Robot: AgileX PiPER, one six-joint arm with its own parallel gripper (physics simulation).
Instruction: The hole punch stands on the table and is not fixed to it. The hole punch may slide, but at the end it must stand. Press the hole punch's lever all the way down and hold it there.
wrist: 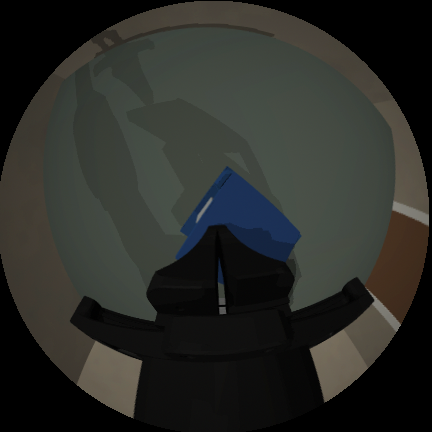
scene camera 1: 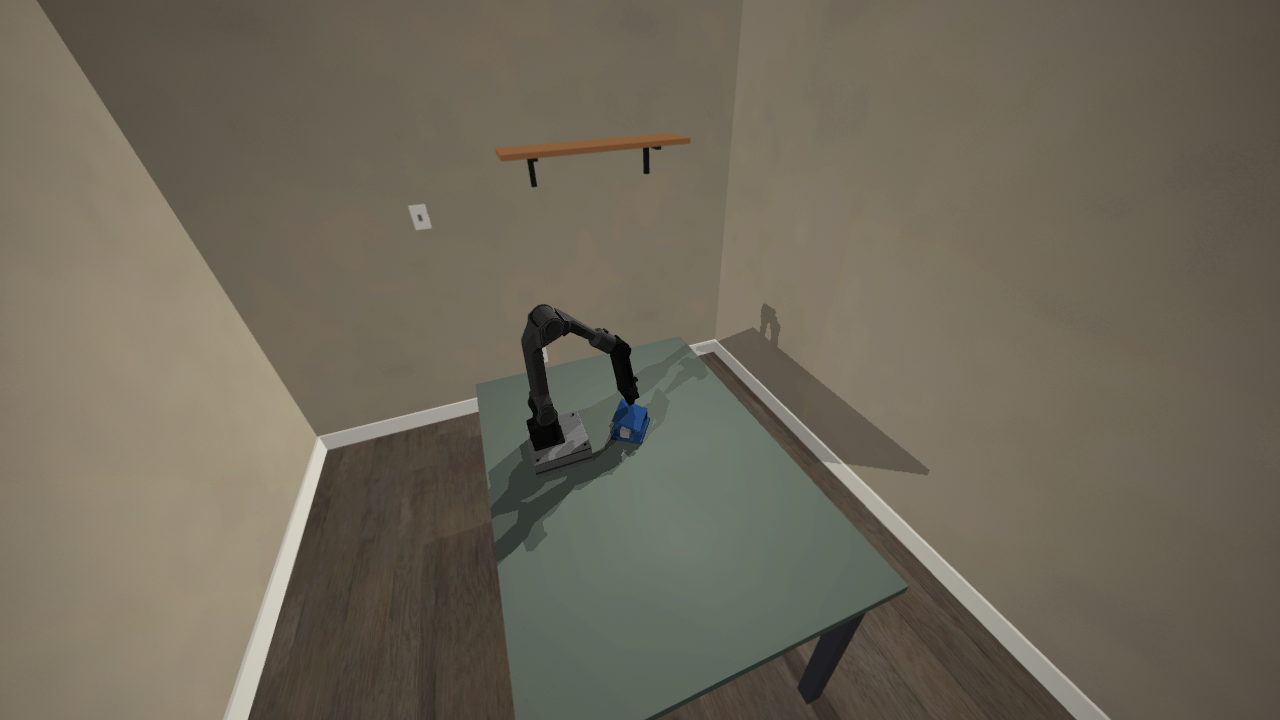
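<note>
The blue hole punch (scene camera 1: pixel 630 422) (wrist: pixel 250 207) stands upright on the table, just right of the arm's base in the scene view. Its broad blue lever (wrist: pixel 242 200) faces up in the wrist view, and a pale patch shows on the punch's side. My gripper (scene camera 1: pixel 633 402) (wrist: pixel 217 235) is shut, with its fingertips together and nothing between them. The fingertips are over the lever's far end in the scene view and seem to touch it. They hide part of the punch in the wrist view. How far down the lever is cannot be told for certain.
The arm's grey base plate (scene camera 1: pixel 563 454) stands left of the hole punch on the green table (scene camera 1: pixel 698 537). A wooden shelf (scene camera 1: pixel 595 146) is on the back wall, well above the table. Shadows of the arm fall across the table.
</note>
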